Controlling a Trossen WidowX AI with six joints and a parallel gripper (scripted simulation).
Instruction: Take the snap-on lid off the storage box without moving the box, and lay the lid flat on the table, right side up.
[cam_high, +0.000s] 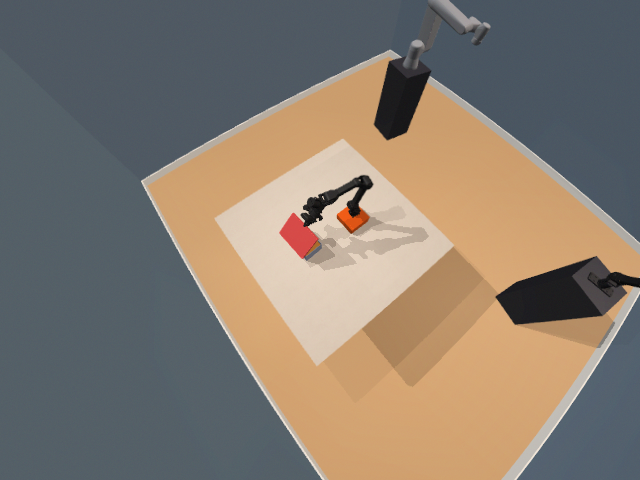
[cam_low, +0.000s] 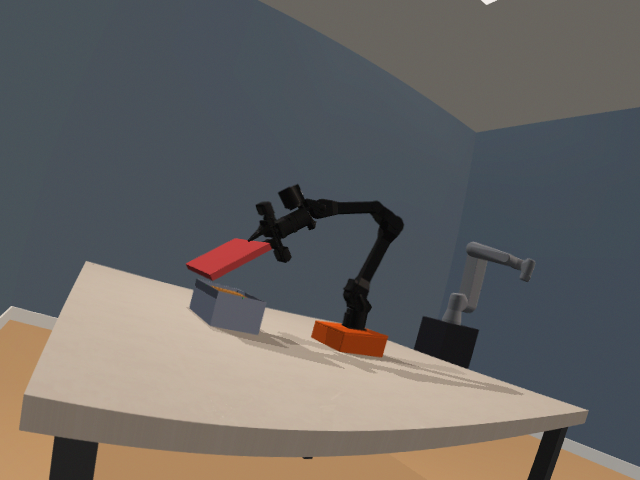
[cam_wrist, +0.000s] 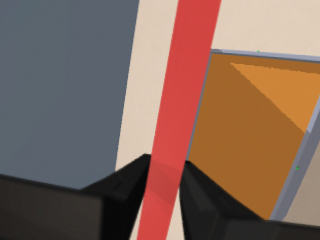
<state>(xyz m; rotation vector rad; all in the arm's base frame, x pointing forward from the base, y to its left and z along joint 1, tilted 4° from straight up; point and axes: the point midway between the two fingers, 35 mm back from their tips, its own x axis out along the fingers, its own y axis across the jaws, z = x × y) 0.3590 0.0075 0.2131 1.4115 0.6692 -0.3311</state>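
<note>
My gripper tip is 6 cm short of the red lid, 2 cm to the right of it and 5 cm above it. Round my gripper tip: grey-blue storage box (3 cm ahead, 3 cm to the left, 19 cm below).
</note>
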